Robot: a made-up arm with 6 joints. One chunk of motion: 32 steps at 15 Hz.
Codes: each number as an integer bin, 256 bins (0 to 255) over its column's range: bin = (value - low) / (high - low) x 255, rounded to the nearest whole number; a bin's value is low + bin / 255 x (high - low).
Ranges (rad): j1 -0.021..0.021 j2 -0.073..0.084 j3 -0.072..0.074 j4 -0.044..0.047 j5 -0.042..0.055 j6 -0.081..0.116
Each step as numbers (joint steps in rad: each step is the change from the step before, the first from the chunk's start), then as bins.
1 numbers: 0.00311 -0.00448 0.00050 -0.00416 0.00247 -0.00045
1 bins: 146 111 127 112 117 104
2 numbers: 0.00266 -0.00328 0.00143 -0.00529 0.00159 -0.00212
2 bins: 144 113 128 108 115 102
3 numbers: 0.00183 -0.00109 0.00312 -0.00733 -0.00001 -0.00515
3 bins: 139 117 131 103 110 98
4 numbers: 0.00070 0.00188 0.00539 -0.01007 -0.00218 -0.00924
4 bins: 132 122 135 95 105 93
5 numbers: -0.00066 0.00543 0.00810 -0.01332 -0.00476 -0.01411
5 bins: 123 127 140 86 98 87
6 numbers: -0.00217 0.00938 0.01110 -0.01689 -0.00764 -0.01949
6 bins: 114 134 145 76 90 80
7 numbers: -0.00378 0.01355 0.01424 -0.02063 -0.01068 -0.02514
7 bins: 105 141 151 65 82 72
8 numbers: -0.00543 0.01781 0.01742 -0.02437 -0.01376 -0.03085
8 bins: 95 147 156 55 74 65
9 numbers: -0.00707 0.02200 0.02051 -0.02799 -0.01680 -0.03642
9 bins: 85 154 162 45 66 58
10 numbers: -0.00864 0.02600 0.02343 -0.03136 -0.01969 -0.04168
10 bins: 75 161 167 35 59 51
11 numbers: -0.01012 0.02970 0.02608 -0.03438 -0.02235 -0.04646
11 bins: 66 167 171 27 52 45
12 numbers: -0.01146 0.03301 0.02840 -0.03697 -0.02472 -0.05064
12 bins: 58 172 175 20 45 39
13 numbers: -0.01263 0.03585 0.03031 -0.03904 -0.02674 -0.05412
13 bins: 51 177 179 14 40 35
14 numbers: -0.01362 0.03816 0.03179 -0.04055 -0.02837 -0.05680
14 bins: 45 181 181 10 36 31
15 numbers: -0.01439 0.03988 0.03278 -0.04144 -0.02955 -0.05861
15 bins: 40 183 183 7 33 29
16 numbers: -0.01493 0.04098 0.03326 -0.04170 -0.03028 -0.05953
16 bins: 37 185 184 6 31 28
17 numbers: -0.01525 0.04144 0.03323 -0.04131 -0.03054 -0.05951
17 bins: 35 186 184 8 30 28
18 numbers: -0.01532 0.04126 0.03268 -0.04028 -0.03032 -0.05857
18 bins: 34 186 183 10 31 29
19 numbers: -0.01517 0.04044 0.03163 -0.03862 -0.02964 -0.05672
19 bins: 35 184 181 15 32 31
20 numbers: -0.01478 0.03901 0.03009 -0.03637 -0.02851 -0.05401
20 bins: 38 182 178 21 35 35
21 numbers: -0.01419 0.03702 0.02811 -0.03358 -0.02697 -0.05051
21 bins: 41 179 175 29 40 39
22 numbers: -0.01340 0.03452 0.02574 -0.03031 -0.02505 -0.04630
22 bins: 46 175 171 38 45 45
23 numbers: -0.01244 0.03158 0.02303 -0.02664 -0.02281 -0.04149
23 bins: 52 170 166 49 50 51
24 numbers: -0.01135 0.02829 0.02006 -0.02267 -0.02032 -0.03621
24 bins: 59 165 161 60 57 58
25 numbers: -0.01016 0.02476 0.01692 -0.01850 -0.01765 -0.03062
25 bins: 66 159 155 71 64 65
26 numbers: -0.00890 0.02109 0.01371 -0.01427 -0.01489 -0.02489
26 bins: 73 153 150 83 71 73
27 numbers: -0.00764 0.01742 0.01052 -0.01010 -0.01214 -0.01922
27 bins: 81 147 144 95 78 80
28 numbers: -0.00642 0.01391 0.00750 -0.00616 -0.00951 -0.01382
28 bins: 89 141 139 106 85 87
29 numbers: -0.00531 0.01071 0.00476 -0.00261 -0.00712 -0.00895
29 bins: 95 136 134 116 92 93
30 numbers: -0.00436 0.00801 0.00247 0.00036 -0.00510 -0.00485
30 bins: 101 132 130 124 97 99
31 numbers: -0.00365 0.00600 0.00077 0.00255 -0.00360 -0.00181
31 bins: 105 128 127 130 101 103
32 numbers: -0.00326 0.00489 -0.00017 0.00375 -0.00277 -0.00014
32 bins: 108 127 125 134 103 105
